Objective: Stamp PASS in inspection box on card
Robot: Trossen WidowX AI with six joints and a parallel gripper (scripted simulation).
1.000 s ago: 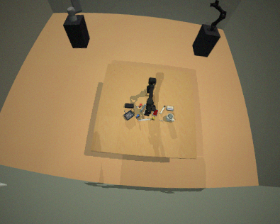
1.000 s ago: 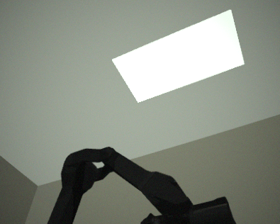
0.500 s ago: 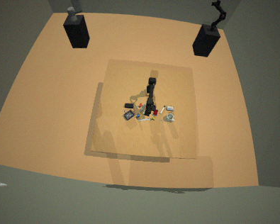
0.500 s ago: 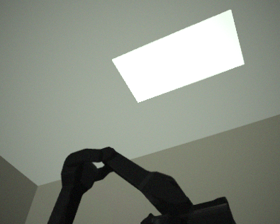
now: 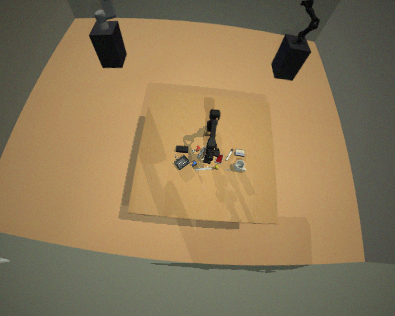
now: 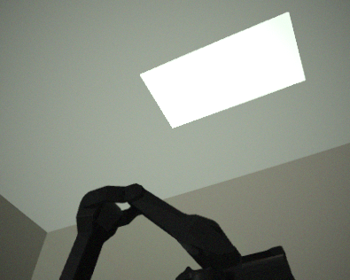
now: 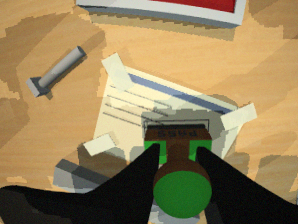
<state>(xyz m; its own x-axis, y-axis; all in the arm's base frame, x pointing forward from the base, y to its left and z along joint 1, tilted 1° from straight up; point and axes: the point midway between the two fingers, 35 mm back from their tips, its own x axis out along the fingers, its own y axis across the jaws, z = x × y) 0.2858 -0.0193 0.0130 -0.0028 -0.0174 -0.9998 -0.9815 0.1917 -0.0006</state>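
Now: the white card 10 mm behind my gripper tip and 30 mm below it. Round my gripper tip: white cylinder 60 mm behind, 220 mm to the left, 10 mm below; yellow block 100 mm ahead, 80 mm to the left; red ink pad 10 mm ahead, 110 mm to the left, 20 mm below.
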